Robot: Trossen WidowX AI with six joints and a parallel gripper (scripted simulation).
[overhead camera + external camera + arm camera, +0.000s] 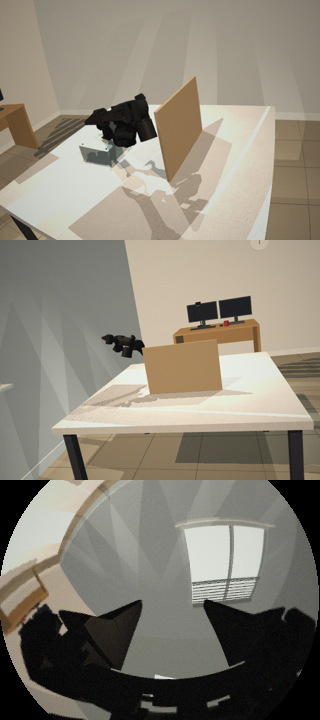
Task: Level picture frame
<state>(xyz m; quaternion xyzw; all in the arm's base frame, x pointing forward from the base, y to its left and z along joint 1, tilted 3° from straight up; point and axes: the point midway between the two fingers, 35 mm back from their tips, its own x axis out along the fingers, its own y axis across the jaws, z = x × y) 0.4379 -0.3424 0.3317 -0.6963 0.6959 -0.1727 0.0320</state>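
My gripper tip is now 7 cm past the picture frame, 51 cm to the right of it and 23 cm above it. The rest, counted from my gripper tip: tan wall panel: 6 cm behind, 49 cm to the left, 24 cm below.
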